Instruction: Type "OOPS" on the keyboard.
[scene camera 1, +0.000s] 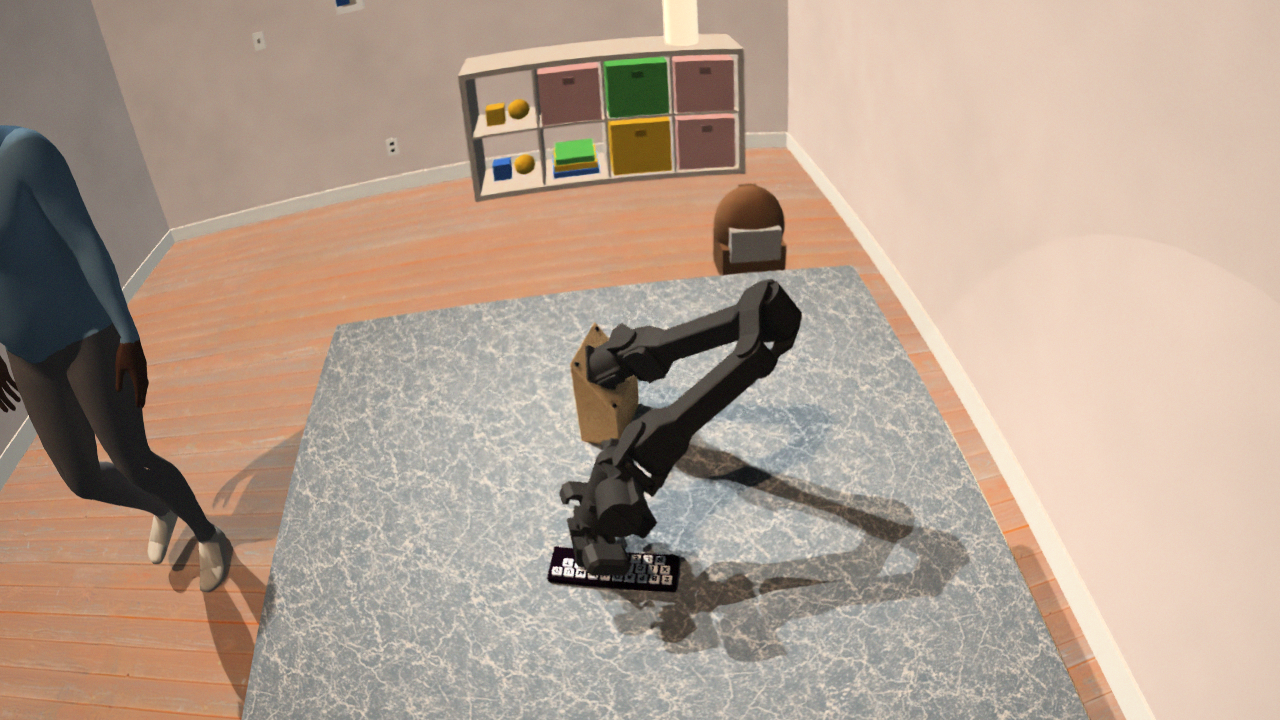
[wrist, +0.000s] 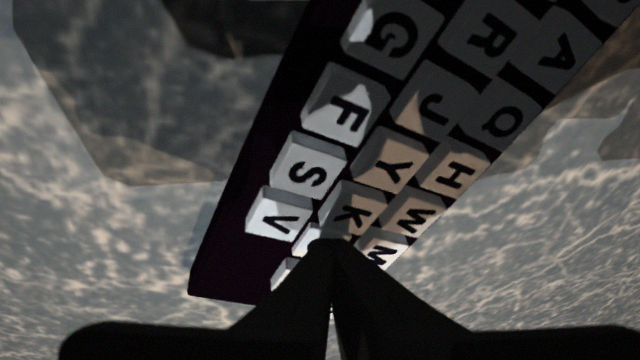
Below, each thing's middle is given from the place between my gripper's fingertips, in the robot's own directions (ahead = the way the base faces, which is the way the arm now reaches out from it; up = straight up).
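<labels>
My hand is right at the O key (wrist: 313, 231). Counting from my hand, I find the K key (wrist: 352, 208) 20 mm to the left of it, while the M key (wrist: 383, 247) is 20 mm ahead of it. The S key (wrist: 307, 166) is 20 mm behind my hand and 30 mm to the left of it.
</labels>
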